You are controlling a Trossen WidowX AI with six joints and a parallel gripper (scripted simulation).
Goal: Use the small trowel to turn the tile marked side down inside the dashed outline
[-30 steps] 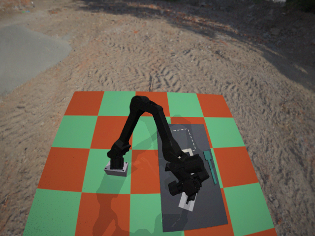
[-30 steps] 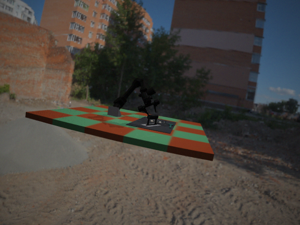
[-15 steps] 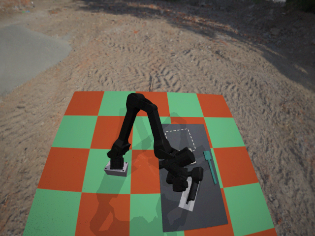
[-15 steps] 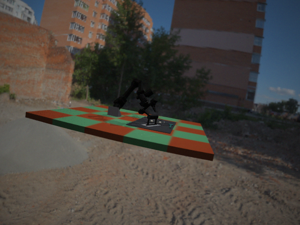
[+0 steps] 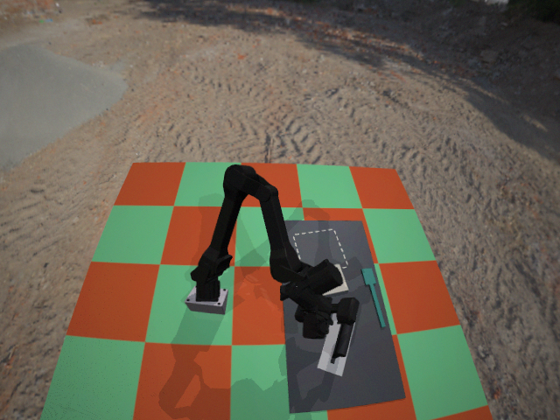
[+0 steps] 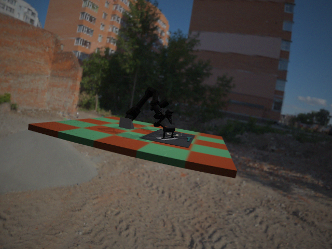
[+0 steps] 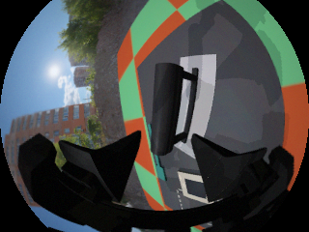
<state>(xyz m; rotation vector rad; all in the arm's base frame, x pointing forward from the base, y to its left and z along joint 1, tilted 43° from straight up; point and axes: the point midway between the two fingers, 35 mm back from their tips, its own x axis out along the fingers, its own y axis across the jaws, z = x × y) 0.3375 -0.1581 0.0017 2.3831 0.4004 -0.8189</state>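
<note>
Now: gripper tip 10 cm to the right of the dark mat, 10 cm above it and 3 cm short of it. The rest, counted from my gripper tip: teal trowel 17 cm ahead, 11 cm to the left, 8 cm below; tile 17 cm to the left, 8 cm below, 2 cm ahead.
</note>
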